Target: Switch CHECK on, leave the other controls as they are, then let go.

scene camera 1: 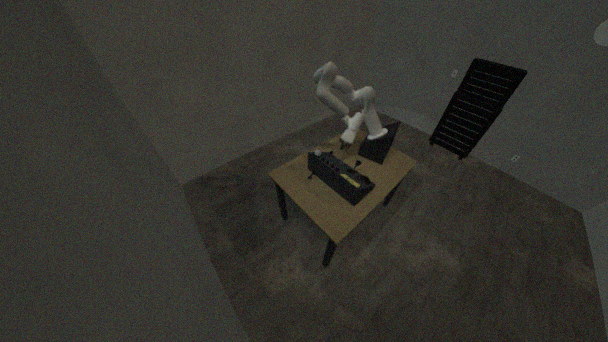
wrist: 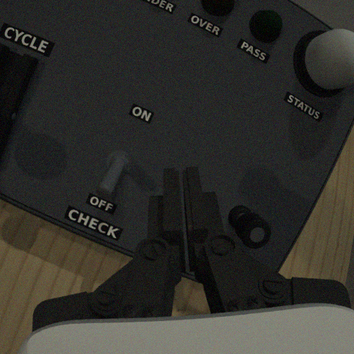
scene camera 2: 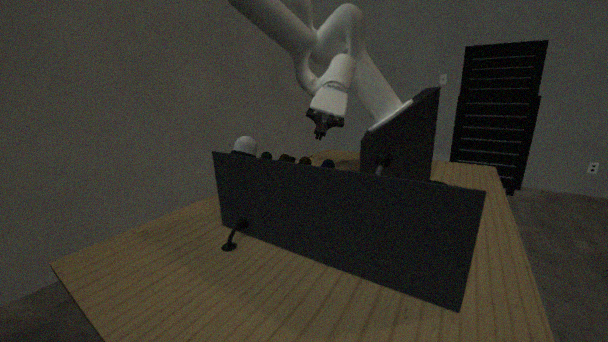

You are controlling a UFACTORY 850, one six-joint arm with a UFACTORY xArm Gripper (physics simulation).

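Note:
The CHECK toggle switch [wrist: 114,172] is a small grey lever in the wrist view; it leans toward its OFF label [wrist: 101,203], away from the ON label [wrist: 141,113]. It sits on a dark control panel [scene camera 1: 334,184] [scene camera 2: 345,225] [wrist: 100,90]. My gripper [scene camera 1: 344,146] [scene camera 2: 320,136] [wrist: 181,190] is shut with nothing between its fingers. In the wrist view its tips appear to the right of the switch, apart from it. In the second scene view they are above the panel's top edge. The switch is hidden there behind the panel's back.
The CYCLE slot [wrist: 15,95] lies left of the switch. A white STATUS dome [wrist: 332,59] [scene camera 2: 245,145], a green PASS lamp [wrist: 266,25] and a black jack-like fitting [wrist: 250,227] are on the panel. The panel stands on a wooden table [scene camera 1: 335,222] [scene camera 2: 165,270].

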